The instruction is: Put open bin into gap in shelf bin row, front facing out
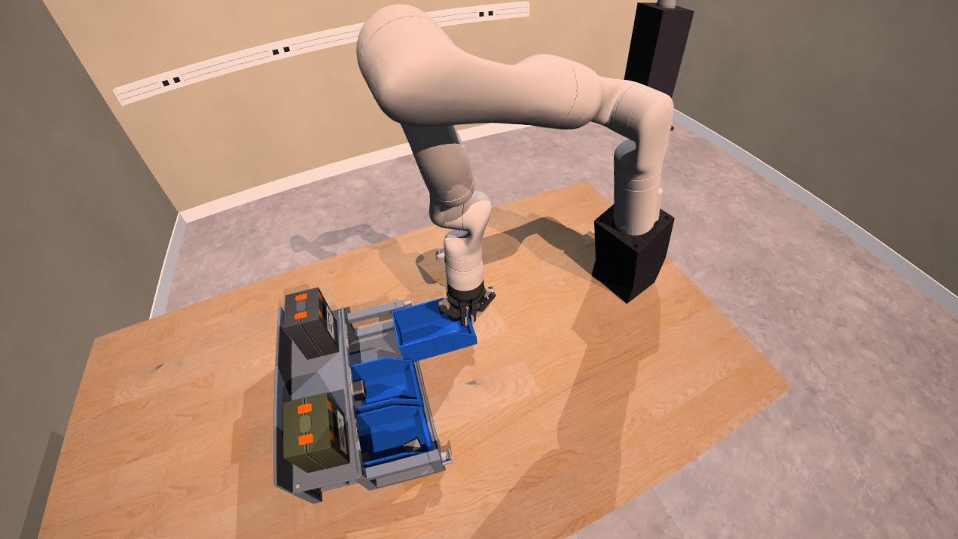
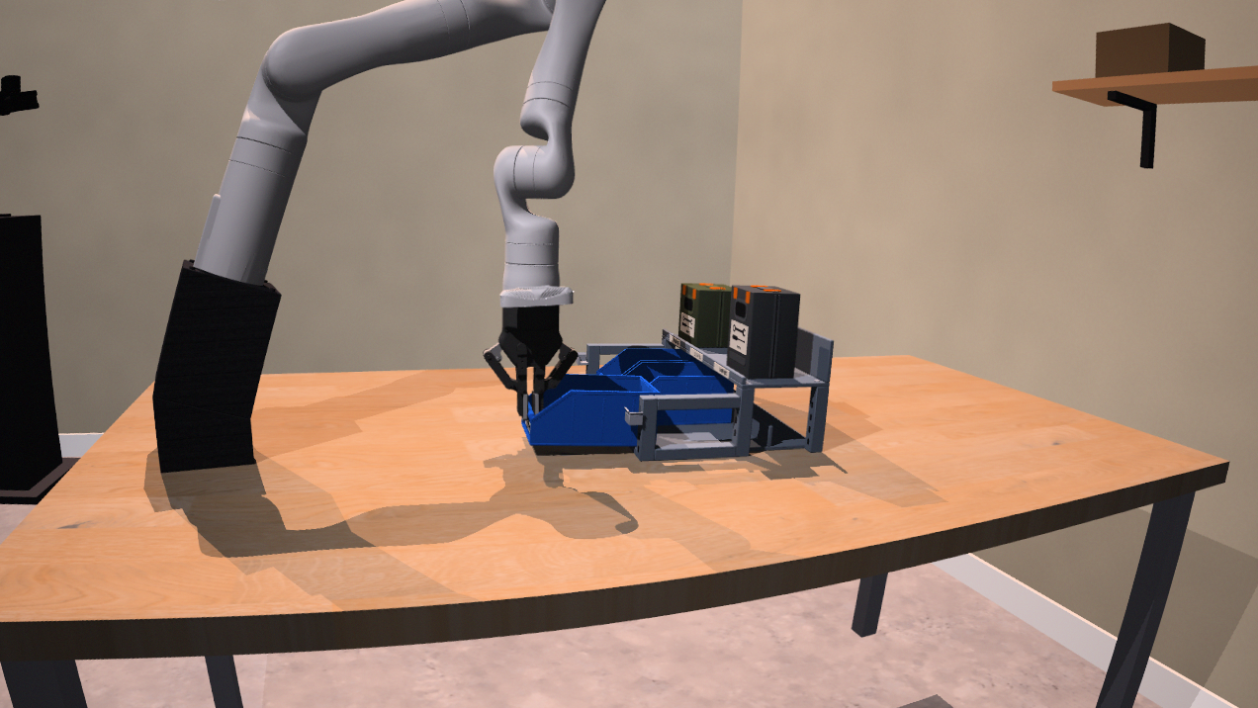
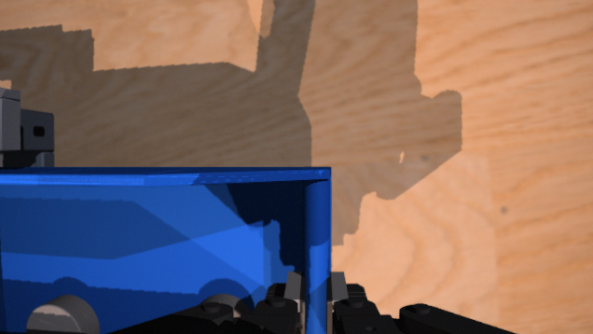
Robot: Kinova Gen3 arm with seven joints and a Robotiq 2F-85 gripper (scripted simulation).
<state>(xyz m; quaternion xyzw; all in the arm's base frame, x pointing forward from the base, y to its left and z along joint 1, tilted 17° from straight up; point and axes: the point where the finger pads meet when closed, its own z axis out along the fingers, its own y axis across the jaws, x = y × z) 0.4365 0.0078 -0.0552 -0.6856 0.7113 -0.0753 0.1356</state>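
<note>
Now: the grey round part 4 cm ahead of my hand, 3 cm below it and 2 cm to the left of it. The rest, counted from my hand: grey shelf 26 cm ahead, 11 cm to the left, 1 cm above; then black case 33 cm ahead, 11 cm above, 1 cm to the right; then green case 34 cm ahead, 22 cm to the left, 9 cm above.
</note>
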